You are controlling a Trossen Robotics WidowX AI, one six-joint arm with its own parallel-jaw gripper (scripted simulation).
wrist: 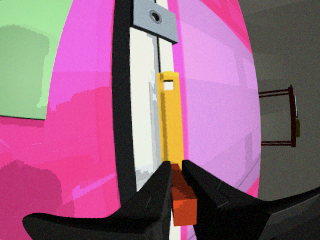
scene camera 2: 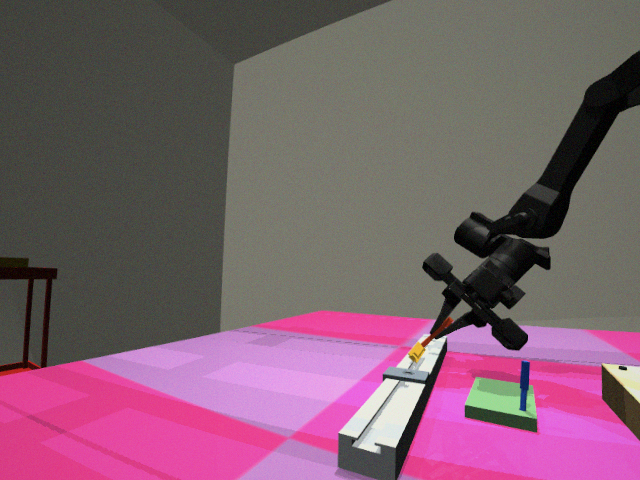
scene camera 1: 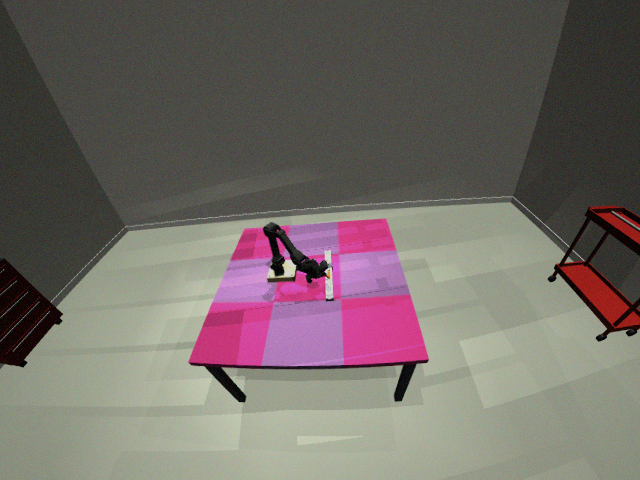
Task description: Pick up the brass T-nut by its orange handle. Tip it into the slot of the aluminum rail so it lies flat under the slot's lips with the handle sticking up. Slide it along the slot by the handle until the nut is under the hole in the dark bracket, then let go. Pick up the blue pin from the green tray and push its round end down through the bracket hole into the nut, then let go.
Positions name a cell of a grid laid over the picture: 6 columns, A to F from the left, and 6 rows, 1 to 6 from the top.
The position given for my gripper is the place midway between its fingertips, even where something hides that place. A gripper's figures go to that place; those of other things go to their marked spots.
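My gripper (wrist: D5) is 10 cm from the lens, and there's a brass T-nut (wrist: D5) that's 6 cm from the lens.
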